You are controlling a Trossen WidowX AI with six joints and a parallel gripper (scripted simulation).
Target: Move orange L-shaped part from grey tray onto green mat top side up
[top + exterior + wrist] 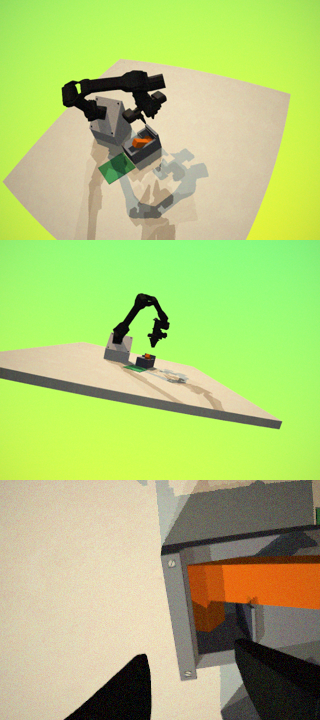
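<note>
Now: gripper tip 110 mm above the orange L-shaped part, 30 mm to the left of it and 30 mm past it. Also, from my gripper tip: green mat (190 mm to the right, 160 mm below, 120 mm behind).
</note>
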